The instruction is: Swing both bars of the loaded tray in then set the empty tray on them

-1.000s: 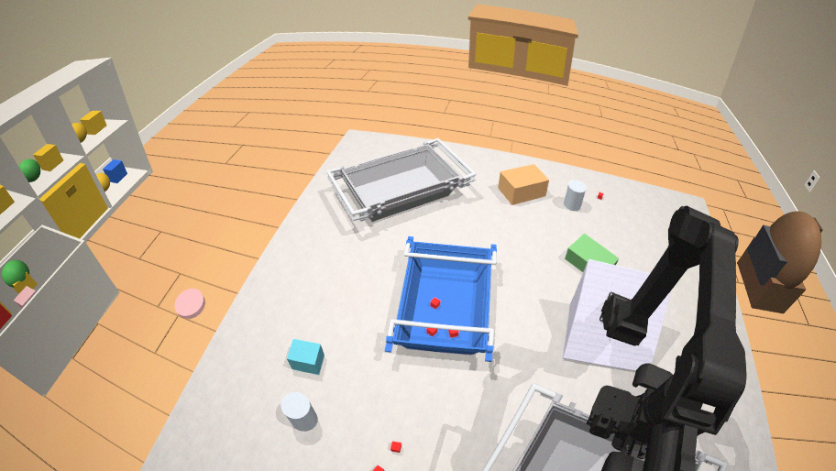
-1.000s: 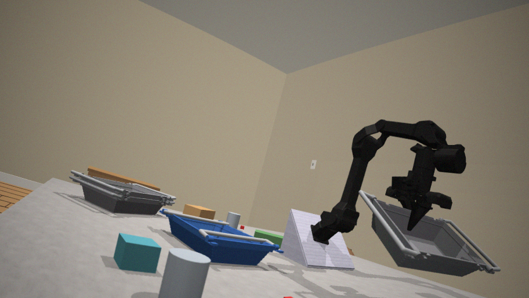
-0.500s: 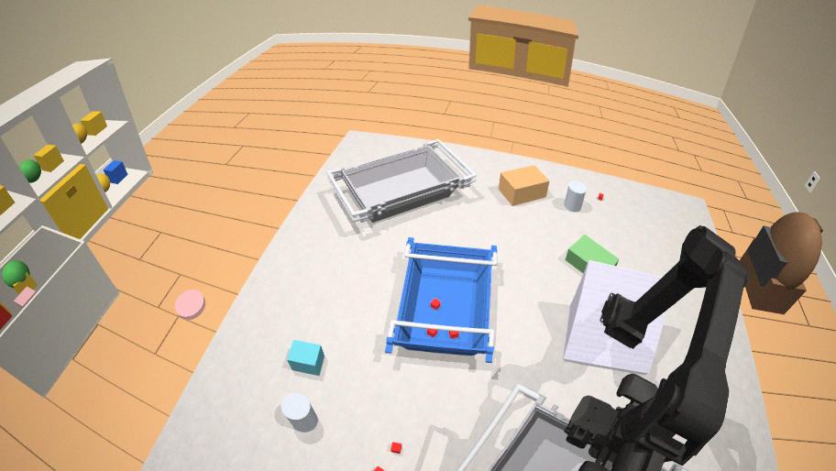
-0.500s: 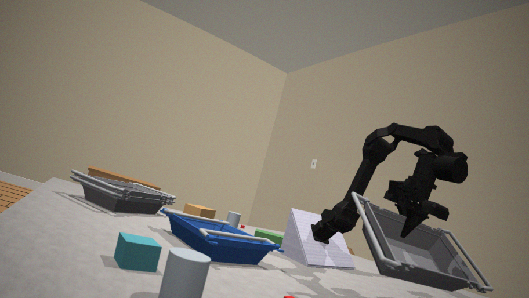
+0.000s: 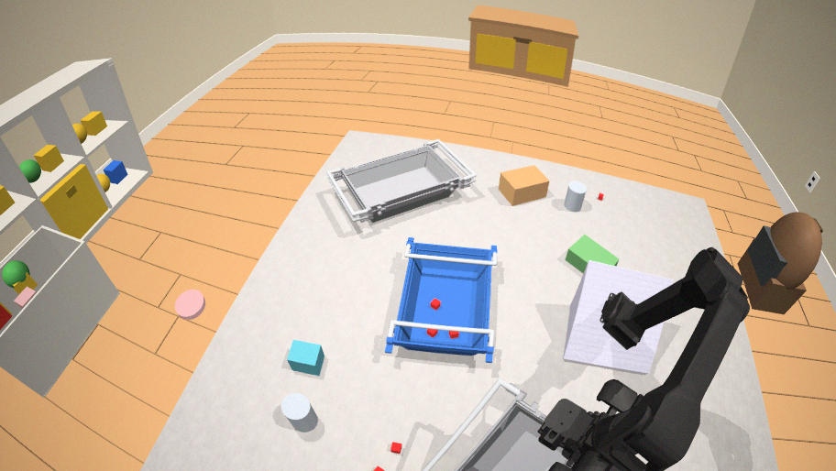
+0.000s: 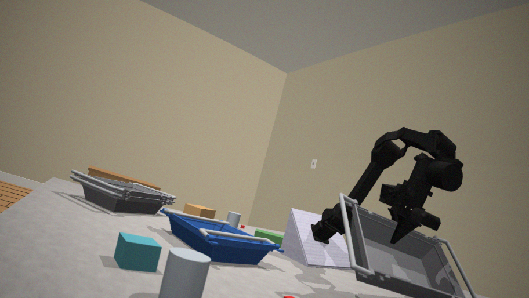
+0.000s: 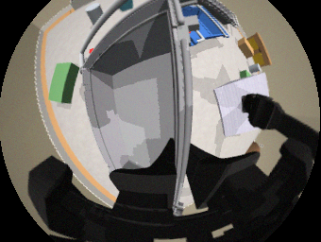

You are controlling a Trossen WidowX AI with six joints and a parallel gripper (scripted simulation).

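The grey plastic tray lies 80 mm to the left of my gripper tip, 20 mm ahead of it and 10 mm below it. From my gripper tip the other things lie so: orange box 740 mm to the right, 270 mm ahead, 100 mm below; then teal cube 530 mm ahead, 110 mm below, 30 mm to the right.
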